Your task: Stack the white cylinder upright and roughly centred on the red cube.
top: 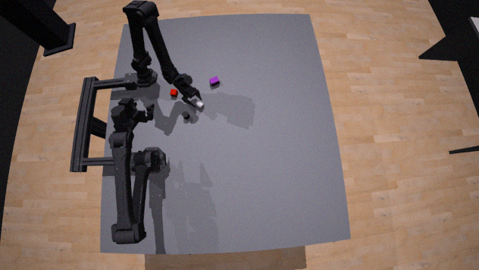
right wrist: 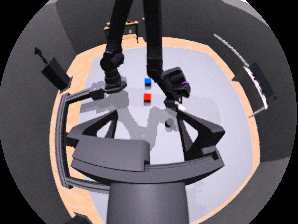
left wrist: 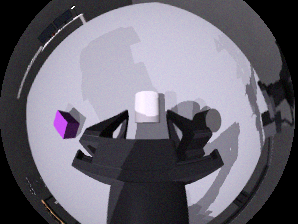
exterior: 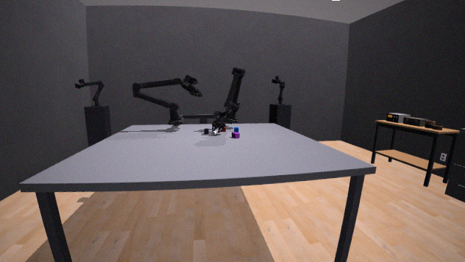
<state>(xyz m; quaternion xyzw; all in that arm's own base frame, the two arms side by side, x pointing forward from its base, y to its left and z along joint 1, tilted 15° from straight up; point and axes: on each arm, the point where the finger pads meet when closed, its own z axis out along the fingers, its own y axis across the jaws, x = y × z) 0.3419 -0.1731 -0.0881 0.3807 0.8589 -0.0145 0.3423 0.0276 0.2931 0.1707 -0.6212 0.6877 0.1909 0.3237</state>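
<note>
Now: left hand 10 mm short of the white cylinder, 10 mm to the left of it and 10 mm above it. From my left hand the other things lie so: dark cylinder (90 mm behind, 60 mm to the right, 10 mm below); red cube (150 mm behind, 110 mm to the left, 10 mm below); purple cube (130 mm ahead, 140 mm to the left, 10 mm below).
</note>
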